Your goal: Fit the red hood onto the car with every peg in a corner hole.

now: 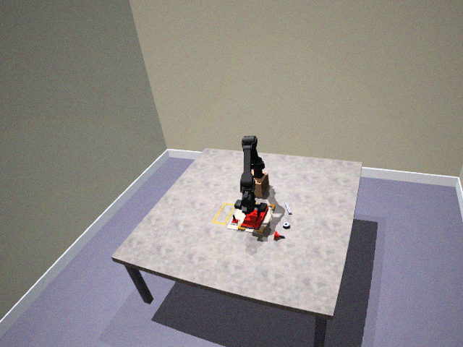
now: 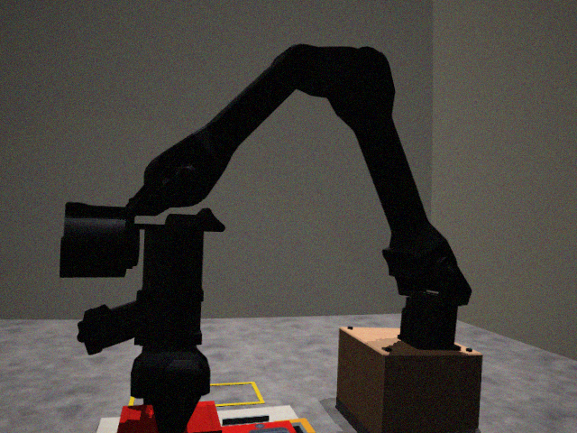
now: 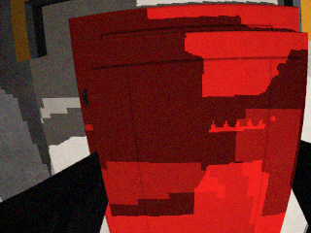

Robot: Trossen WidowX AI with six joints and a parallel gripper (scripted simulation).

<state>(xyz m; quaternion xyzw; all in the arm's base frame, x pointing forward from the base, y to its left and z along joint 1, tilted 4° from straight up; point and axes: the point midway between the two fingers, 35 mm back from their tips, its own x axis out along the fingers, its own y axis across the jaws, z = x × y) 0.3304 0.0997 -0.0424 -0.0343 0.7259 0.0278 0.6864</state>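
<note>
Now: the red hood 10 mm above my gripper tip. Round my gripper tip: white jig (40 mm below, 30 mm behind, 10 mm to the right); then wheel (200 mm to the left, 40 mm below, 30 mm behind); then grey engine block (20 mm below, 10 mm to the left).
</note>
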